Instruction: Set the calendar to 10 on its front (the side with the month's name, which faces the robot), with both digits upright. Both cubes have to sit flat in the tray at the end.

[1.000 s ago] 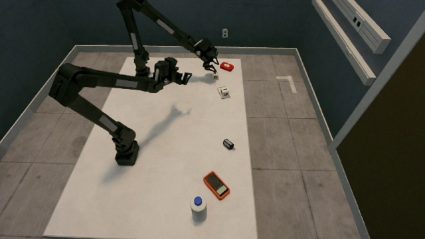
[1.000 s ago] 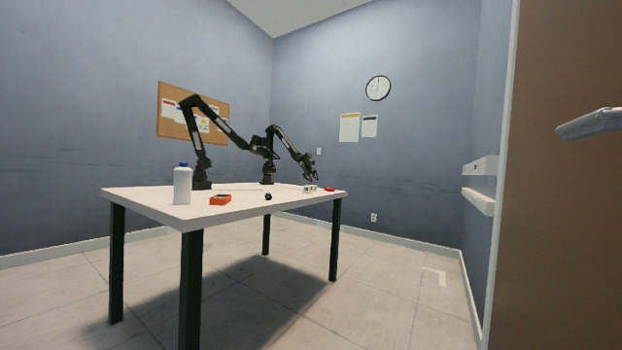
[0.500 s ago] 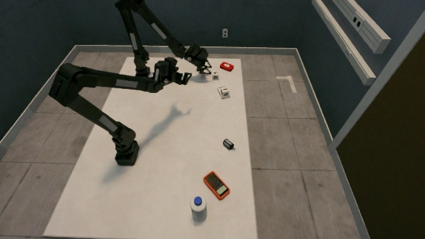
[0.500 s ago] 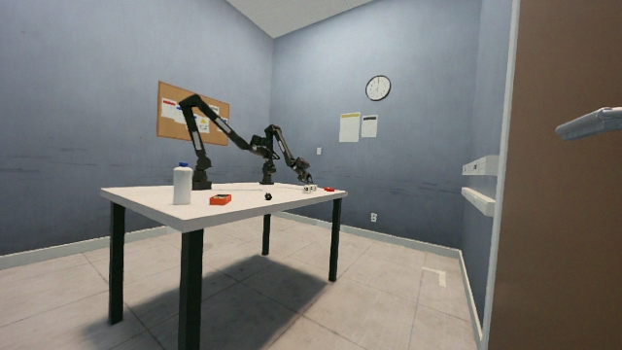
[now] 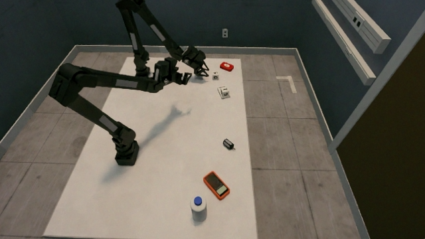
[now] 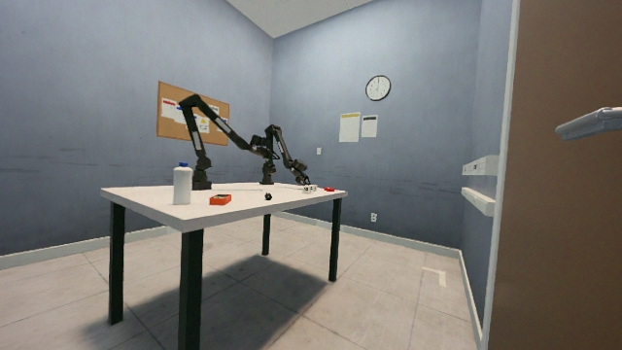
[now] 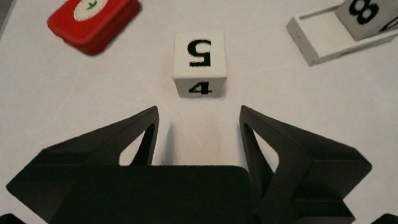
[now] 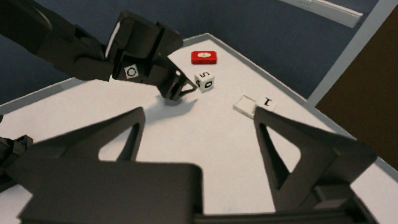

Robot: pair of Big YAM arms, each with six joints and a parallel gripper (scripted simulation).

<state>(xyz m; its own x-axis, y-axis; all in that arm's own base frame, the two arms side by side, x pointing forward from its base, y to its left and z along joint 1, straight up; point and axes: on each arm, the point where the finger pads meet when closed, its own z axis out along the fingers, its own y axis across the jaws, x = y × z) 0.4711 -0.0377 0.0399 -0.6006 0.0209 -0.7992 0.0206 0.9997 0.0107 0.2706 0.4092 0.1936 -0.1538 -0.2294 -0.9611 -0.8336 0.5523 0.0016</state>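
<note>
Now: left hand 160 mm short of the red box, 110 mm to the right of it and 30 mm above it. The rest, counted from my left hand: black object: 70 mm ahead, 600 mm to the right, 30 mm below; then orange device: 30 mm behind, 810 mm to the right, 30 mm below.
</note>
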